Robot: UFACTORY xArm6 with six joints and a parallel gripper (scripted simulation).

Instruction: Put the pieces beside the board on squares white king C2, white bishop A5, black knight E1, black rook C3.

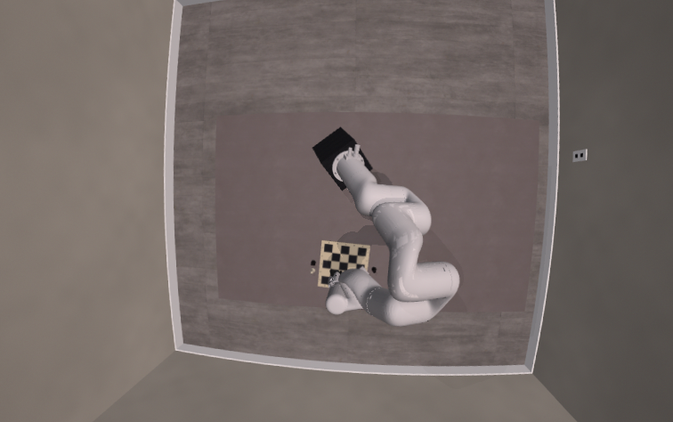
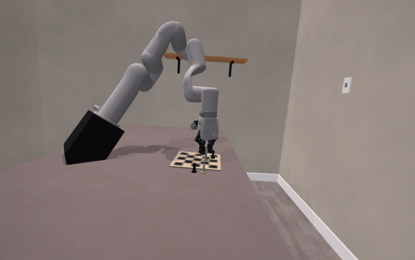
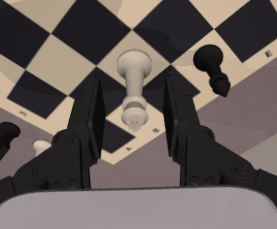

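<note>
The white king lies 2 cm below my hand. From my hand the other things lie so: chessboard: 4 cm behind, 6 cm below; black piece: 2 cm behind, 14 cm to the right, 4 cm below; white bishop: 1 cm ahead, 14 cm to the right, 4 cm below.
</note>
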